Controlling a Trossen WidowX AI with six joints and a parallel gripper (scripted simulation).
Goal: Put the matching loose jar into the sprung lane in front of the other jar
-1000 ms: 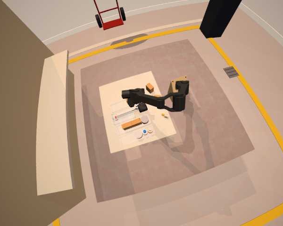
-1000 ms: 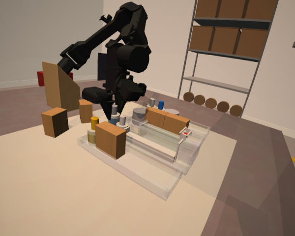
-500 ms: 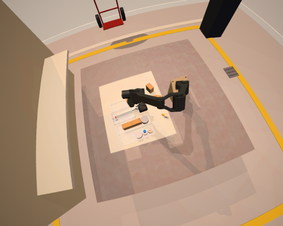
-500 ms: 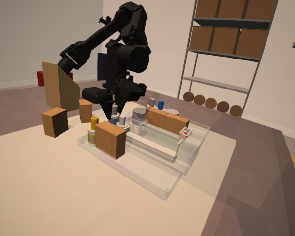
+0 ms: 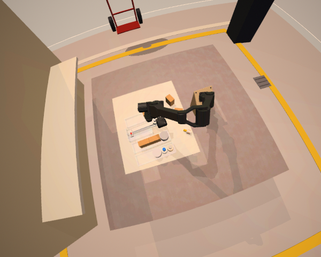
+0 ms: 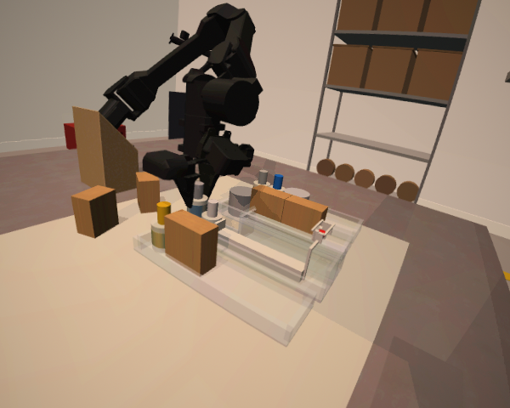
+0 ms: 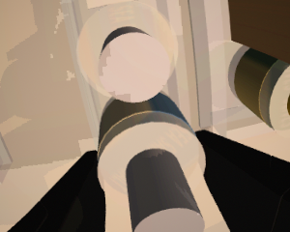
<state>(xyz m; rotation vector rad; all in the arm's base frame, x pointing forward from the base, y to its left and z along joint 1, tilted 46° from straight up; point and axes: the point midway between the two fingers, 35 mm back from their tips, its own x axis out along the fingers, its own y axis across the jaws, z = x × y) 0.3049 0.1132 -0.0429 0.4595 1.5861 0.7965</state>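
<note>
My gripper tip is now 14 cm short of the sprung lane, 5 cm to the right of it and 4 cm above it. From my gripper tip the other things lie so: pale pusher bar (14 cm ahead, 5 cm to the left, 1 cm below).
</note>
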